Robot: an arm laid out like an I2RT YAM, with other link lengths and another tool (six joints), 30 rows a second.
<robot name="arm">
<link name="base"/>
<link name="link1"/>
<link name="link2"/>
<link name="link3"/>
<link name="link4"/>
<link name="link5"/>
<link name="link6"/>
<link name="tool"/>
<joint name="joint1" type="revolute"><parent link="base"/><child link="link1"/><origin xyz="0 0 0.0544" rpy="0 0 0"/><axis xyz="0 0 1"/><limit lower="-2.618" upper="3.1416"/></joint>
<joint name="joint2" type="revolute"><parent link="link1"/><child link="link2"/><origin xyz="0.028 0.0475 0.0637" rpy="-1.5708 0 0"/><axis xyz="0 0 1"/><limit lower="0" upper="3.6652"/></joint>
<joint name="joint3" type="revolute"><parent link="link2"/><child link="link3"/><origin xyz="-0.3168 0 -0.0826" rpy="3.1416 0 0"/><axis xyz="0 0 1"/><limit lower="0" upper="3.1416"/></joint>
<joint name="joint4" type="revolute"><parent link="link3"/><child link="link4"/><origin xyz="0.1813 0.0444 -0.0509" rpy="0 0 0"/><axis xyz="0 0 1"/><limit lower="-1.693" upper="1.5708"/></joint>
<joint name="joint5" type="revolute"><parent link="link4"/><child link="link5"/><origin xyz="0.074 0.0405 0.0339" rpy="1.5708 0 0"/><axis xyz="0 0 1"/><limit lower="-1.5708" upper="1.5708"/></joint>
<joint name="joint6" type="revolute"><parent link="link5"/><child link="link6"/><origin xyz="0.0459 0 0.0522" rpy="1.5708 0 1.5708"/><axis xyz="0 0 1"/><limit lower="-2.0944" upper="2.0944"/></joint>
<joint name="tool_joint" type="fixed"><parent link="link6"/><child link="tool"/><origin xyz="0.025 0.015 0.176" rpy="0 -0.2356 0.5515"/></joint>
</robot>
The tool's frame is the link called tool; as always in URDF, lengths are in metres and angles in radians.
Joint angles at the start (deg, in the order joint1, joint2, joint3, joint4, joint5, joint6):
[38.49, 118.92, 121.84, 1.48, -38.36, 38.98]
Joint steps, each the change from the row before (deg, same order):
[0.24, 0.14, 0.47, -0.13, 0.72, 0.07]
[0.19, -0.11, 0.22, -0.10, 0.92, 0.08]
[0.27, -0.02, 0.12, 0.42, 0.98, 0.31]
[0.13, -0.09, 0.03, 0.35, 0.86, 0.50]
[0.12, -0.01, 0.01, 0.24, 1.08, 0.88]
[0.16, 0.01, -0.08, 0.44, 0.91, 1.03]
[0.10, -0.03, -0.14, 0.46, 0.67, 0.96]
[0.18, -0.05, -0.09, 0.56, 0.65, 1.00]
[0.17, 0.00, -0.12, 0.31, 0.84, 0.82]
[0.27, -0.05, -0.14, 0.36, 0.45, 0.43]
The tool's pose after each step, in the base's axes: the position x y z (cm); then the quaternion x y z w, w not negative. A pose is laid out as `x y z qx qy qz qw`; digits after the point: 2 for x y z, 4 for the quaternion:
41.40 47.24 43.12 -0.4762 0.3668 0.3914 0.6968
41.52 47.23 43.37 -0.4727 0.3687 0.3875 0.7004
41.64 47.31 43.69 -0.4677 0.3693 0.3846 0.7050
41.79 47.28 43.97 -0.4619 0.3715 0.3826 0.7087
42.04 47.24 44.11 -0.4535 0.3777 0.3817 0.7113
42.21 47.27 44.24 -0.4451 0.3831 0.3826 0.7132
42.33 47.27 44.38 -0.4376 0.3873 0.3843 0.7147
42.36 47.33 44.62 -0.4300 0.3900 0.3867 0.7166
42.50 47.36 44.68 -0.4228 0.3950 0.3873 0.7178
42.41 47.49 44.80 -0.4193 0.3957 0.3886 0.7188

